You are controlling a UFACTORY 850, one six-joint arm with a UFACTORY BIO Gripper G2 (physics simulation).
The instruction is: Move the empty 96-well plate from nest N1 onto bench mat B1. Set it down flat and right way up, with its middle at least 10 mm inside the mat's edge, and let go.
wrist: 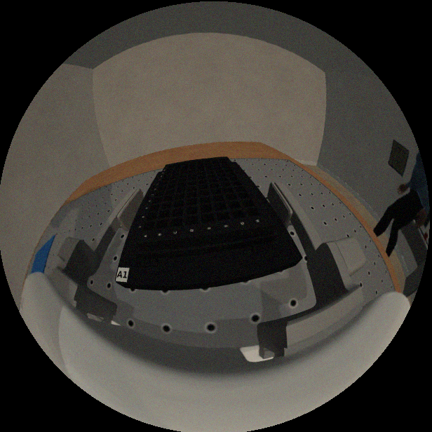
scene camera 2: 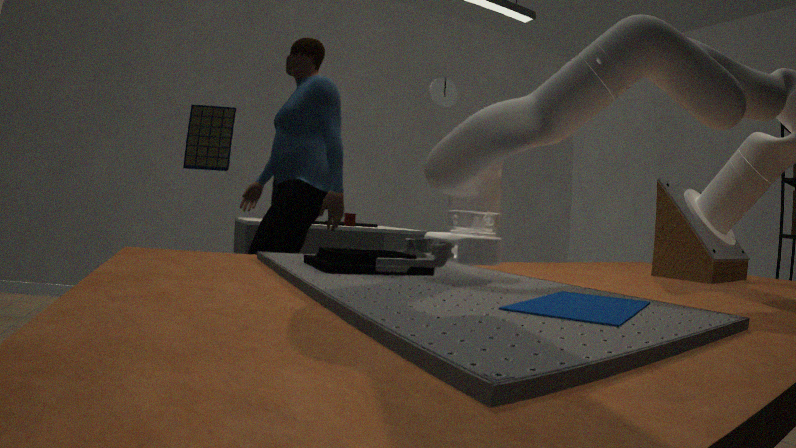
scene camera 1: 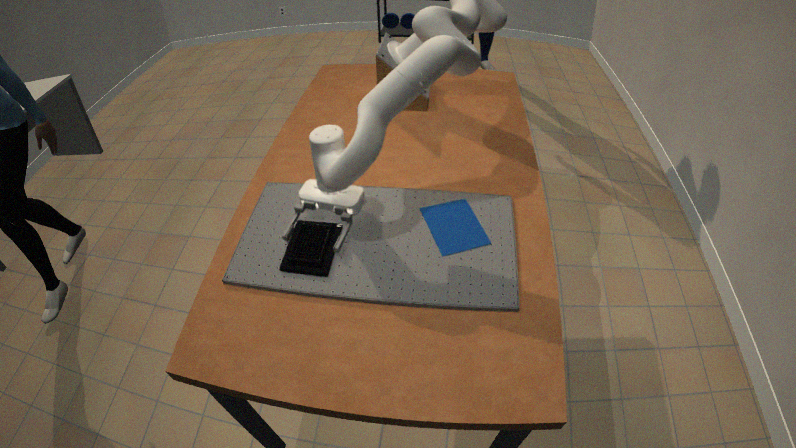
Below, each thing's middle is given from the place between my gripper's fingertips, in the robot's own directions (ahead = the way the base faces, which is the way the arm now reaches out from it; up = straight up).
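Scene:
My hand is right at the black 96-well plate (scene camera 1: 309, 247). The blue bench mat B1 (scene camera 2: 610, 311) is 33 cm to the left of my hand, 14 cm behind it and 1 cm below it, and there's the black nest N1 (scene camera 2: 318, 263), which is 1 cm below my hand.

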